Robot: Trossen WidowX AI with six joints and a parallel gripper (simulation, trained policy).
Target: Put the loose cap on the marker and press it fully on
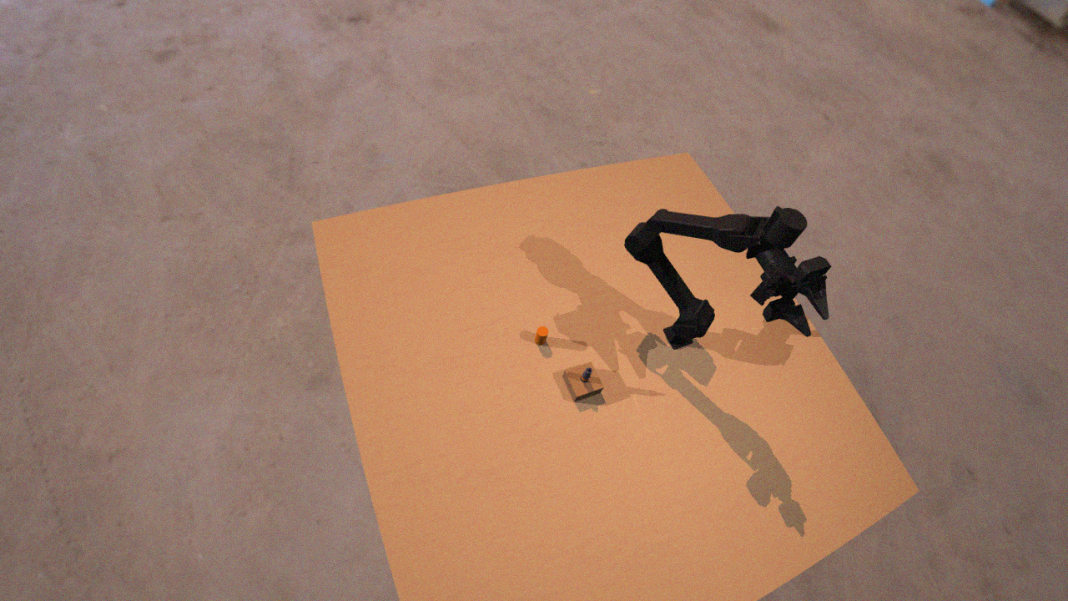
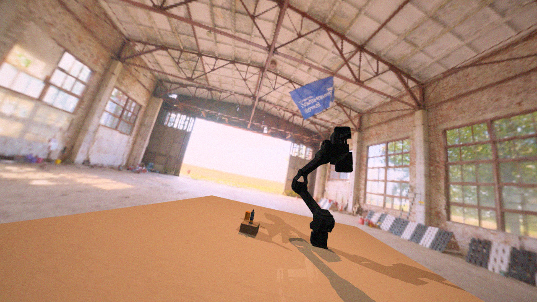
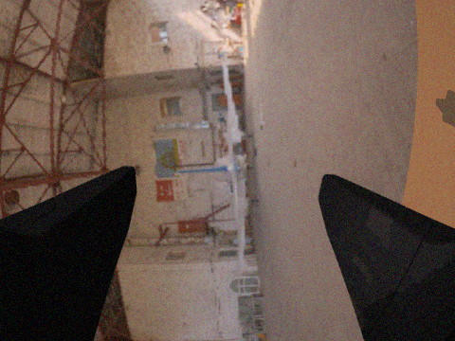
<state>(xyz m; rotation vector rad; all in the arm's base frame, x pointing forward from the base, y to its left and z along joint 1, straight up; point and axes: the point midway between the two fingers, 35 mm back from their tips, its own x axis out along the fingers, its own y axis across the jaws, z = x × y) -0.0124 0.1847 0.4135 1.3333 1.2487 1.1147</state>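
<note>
Right now my gripper tip is 390 mm above the orange cap, 370 mm short of it and 320 mm to the left of it. Round my gripper tip: brown holder block 400 mm below, 320 mm ahead, 180 mm to the right.
</note>
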